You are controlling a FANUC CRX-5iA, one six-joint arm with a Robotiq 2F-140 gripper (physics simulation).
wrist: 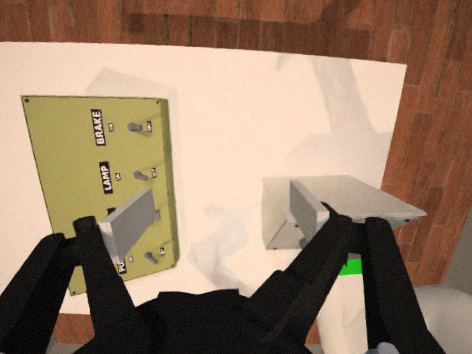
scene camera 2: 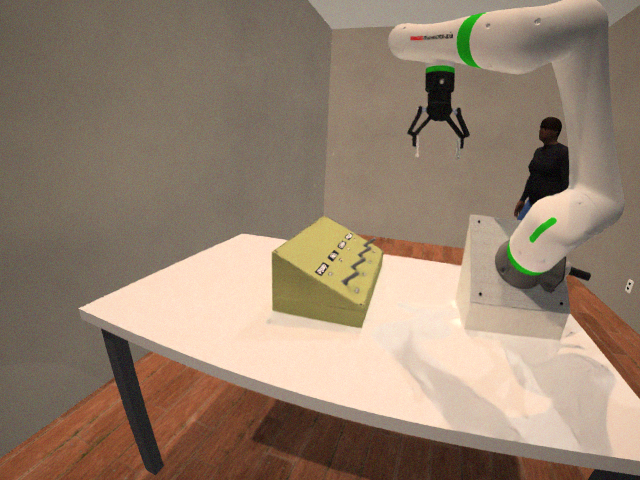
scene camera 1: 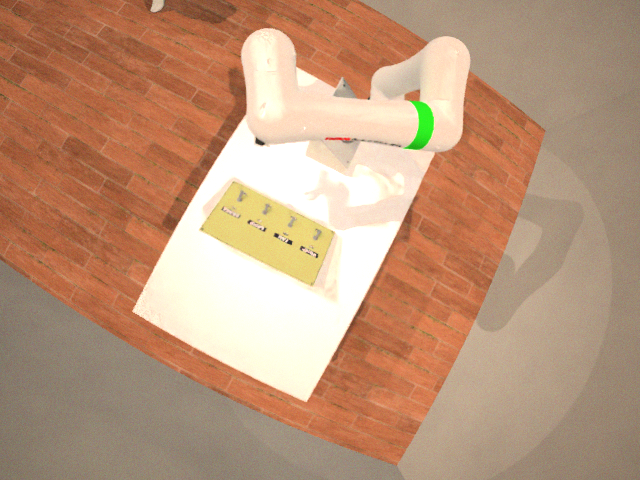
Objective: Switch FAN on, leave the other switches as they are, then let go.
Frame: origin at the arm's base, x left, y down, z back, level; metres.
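Seen in the pictures: gripper, fingertip midpoint: (wrist: 221,198) (scene camera 2: 437,158); arm's base, link origin: (scene camera 2: 520,264).
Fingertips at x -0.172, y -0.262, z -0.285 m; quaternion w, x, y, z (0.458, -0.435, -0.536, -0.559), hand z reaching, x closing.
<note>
Offsets run from my fingertips to a thing's top centre. Level surfaces: height alone.
The yellow-green sloped switch panel (scene camera 1: 253,253) (scene camera 2: 305,294) (wrist: 65,145) stands on the white table {dy +0.439 m} (scene camera 1: 242,320) (scene camera 2: 196,310) (wrist: 225,110). Its grey levers stand in a row: BRAKE {dy +0.310, dx -0.022, dz -0.211 m} (scene camera 1: 241,195) (wrist: 135,127), LAMP {dy +0.310, dx +0.096, dz -0.194 m} (scene camera 1: 266,208) (wrist: 140,175), FAN {dy +0.310, dx +0.215, dz -0.178 m} (scene camera 1: 292,221) and PUMP {dy +0.310, dx +0.334, dz -0.161 m} (scene camera 1: 316,234) (wrist: 151,257). They look alike in tilt in scene camera 1; the FAN setting is too small to read. In the wrist view a fingertip hides the FAN lever. My gripper (scene camera 2: 437,149) (wrist: 221,198) is open and empty, pointing down, high above the table, between the panel and the robot's pedestal. The arm mostly hides it in scene camera 1.
The pedestal (scene camera 2: 485,258) (wrist: 340,192) stands behind the panel on the robot's side. The white arm (scene camera 1: 356,118) (scene camera 2: 522,41) reaches over the table from it. A person (scene camera 2: 550,160) in black stands beyond the table. The brick-patterned floor (scene camera 1: 103,103) surrounds the table.
</note>
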